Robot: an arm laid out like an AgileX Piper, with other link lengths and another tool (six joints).
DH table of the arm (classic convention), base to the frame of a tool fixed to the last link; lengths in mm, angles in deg. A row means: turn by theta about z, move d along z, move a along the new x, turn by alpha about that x. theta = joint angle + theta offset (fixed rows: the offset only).
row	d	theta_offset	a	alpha
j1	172.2	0	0	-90
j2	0	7.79	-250.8	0
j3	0	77.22	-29.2	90
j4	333.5	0	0	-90
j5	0	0	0	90
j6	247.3	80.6	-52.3	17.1
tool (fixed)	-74	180	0	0
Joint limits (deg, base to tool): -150..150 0..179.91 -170..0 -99.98..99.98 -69.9..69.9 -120..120
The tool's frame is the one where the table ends.
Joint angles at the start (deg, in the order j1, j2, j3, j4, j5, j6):
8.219, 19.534, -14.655, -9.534, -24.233, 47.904
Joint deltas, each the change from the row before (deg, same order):
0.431, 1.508, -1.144, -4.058, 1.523, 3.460
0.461, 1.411, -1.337, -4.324, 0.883, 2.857
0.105, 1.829, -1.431, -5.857, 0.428, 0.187
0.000, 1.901, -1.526, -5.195, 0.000, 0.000
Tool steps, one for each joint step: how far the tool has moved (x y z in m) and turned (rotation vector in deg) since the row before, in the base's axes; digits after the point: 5 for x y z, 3 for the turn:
0.00578, 0.00711, -0.00193, -1.186, 1.979, 1.477
0.00413, 0.00721, 0.00241, -1.844, 0.944, 1.272
0.00414, 0.00704, 0.00532, -5.742, -0.093, 0.069
0.00414, 0.00645, 0.00613, -5.187, -0.462, 0.083

